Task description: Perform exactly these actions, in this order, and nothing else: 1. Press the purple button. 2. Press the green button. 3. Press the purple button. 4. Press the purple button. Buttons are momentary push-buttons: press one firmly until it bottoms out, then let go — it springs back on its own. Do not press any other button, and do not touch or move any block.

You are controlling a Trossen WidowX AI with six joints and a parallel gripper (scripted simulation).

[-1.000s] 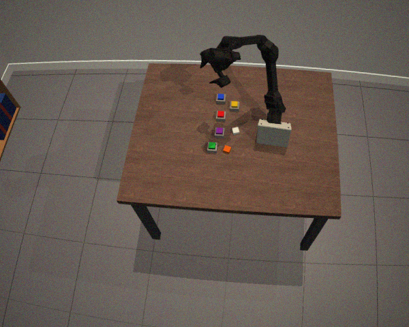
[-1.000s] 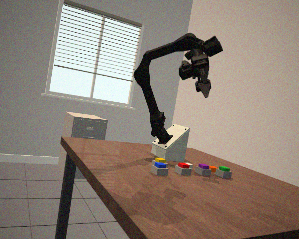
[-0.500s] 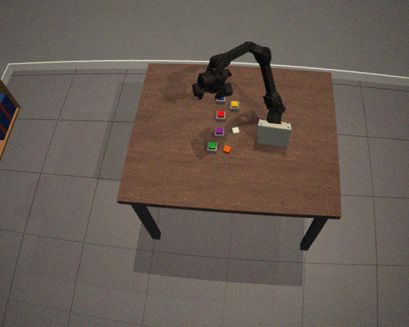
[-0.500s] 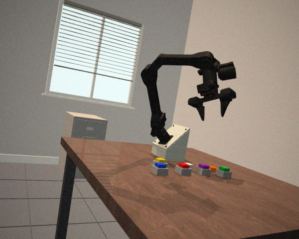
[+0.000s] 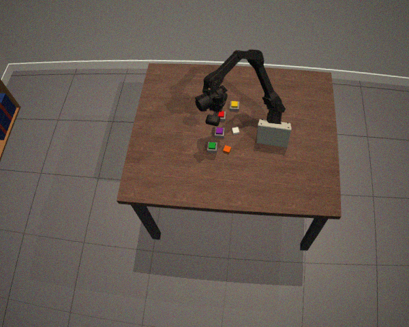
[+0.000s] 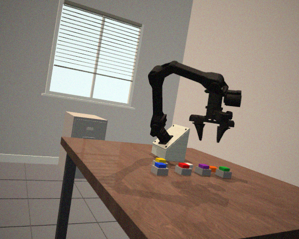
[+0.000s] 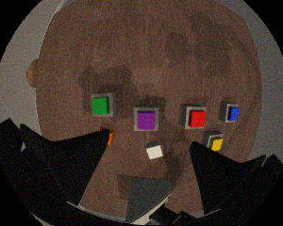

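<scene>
Now: gripper tip 1 cm past the purple button, 1 cm to the right of it and 11 cm above it. Round my gripper tip: red button 1 cm behind, 10 cm to the right, 11 cm below; then white block 9 cm behind, 1 cm to the right, 13 cm below; then green button 2 cm ahead, 9 cm to the left, 11 cm below.
</scene>
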